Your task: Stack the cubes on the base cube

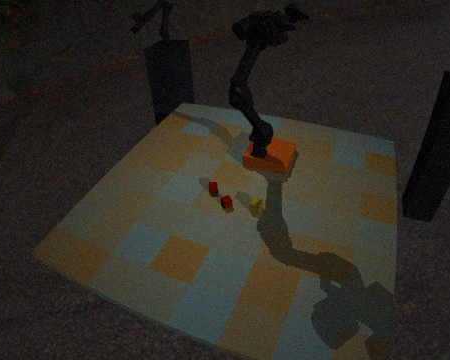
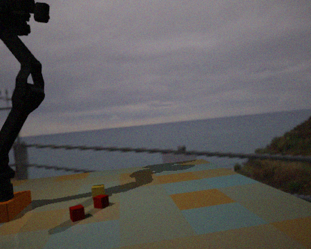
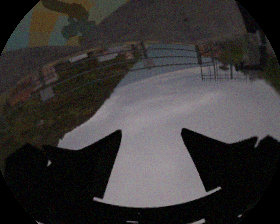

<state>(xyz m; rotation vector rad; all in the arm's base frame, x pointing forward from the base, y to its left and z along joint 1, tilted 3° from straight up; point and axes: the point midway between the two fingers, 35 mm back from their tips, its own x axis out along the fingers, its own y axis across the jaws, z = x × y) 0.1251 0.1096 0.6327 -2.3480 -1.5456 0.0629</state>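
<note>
Now: gripper tip 66 cm above the yellow base cube, 16 cm short of it and 10 cm to the left of it. Round my gripper tip: red cube: 66 cm below, 30 cm to the right, 11 cm ahead.
</note>
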